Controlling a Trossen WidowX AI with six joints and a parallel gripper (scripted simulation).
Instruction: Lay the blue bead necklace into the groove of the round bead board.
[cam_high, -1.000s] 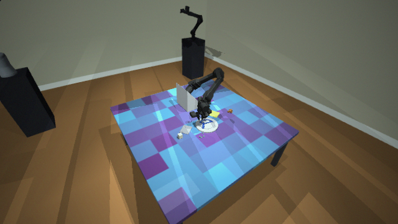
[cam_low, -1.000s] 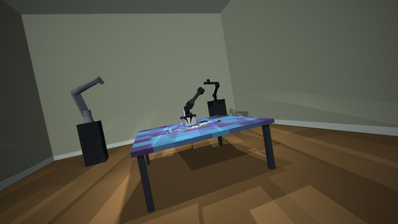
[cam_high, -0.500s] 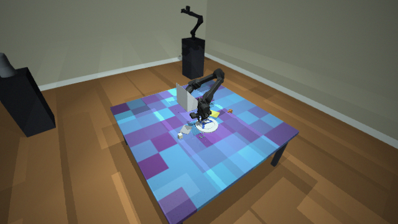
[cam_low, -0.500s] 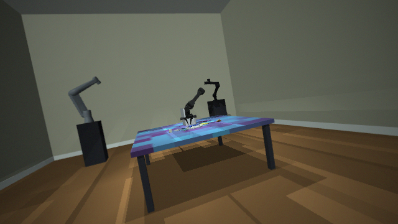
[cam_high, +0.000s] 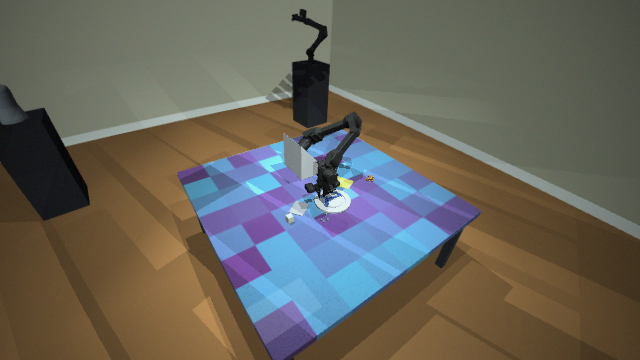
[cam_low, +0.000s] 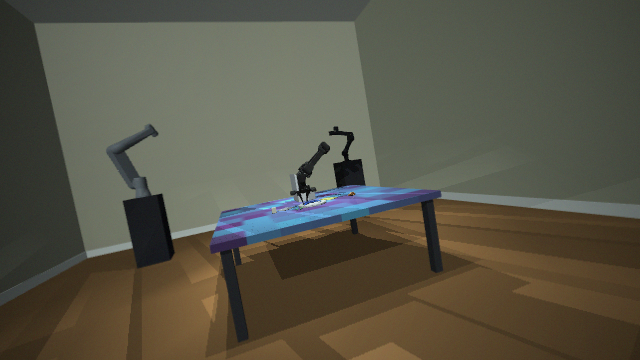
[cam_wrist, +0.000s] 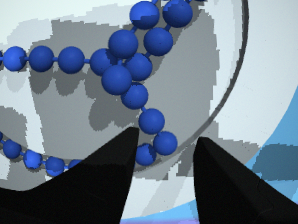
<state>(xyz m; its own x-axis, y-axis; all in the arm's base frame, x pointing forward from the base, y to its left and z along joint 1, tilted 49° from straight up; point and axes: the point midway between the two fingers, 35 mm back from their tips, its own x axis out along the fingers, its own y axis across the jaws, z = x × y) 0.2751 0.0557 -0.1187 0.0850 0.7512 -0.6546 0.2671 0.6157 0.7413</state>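
Now: the round white bead board 5 cm ahead of my gripper tip, 4 cm to the left of it and 1 cm below it. Also, from my gripper tip: cream cube: 4 cm ahead, 24 cm to the right; then yellow patch: 5 cm behind, 20 cm to the left, 1 cm below; then flat grey square: 1 cm behind, 14 cm to the right, 1 cm below.
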